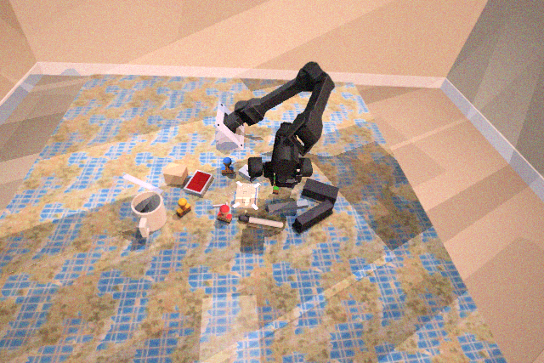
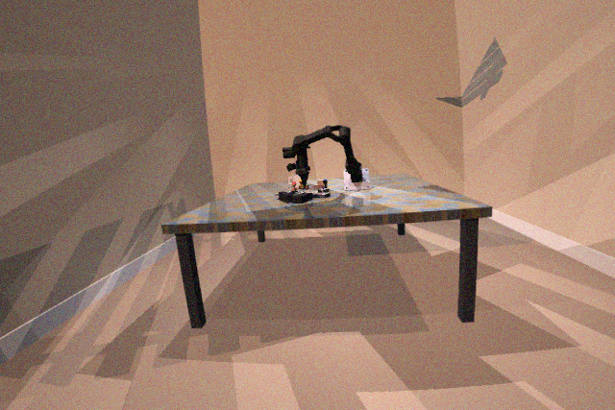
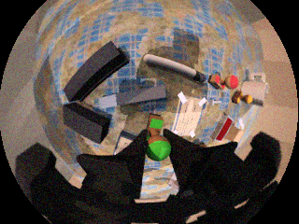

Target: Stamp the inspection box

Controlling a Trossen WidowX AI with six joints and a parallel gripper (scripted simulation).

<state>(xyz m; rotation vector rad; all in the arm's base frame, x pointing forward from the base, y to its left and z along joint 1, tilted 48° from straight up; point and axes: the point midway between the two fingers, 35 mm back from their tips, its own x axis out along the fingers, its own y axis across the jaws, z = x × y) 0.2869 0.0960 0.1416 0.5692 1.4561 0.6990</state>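
My gripper tip is 40 mm past the red ink pad, 250 mm to the left of it and 50 mm above it. Round my gripper tip: grey bar: 40 mm ahead, 40 mm to the left, 50 mm below; green-knobbed stamp: right at my gripper tip; white card: 90 mm to the right, 60 mm below.
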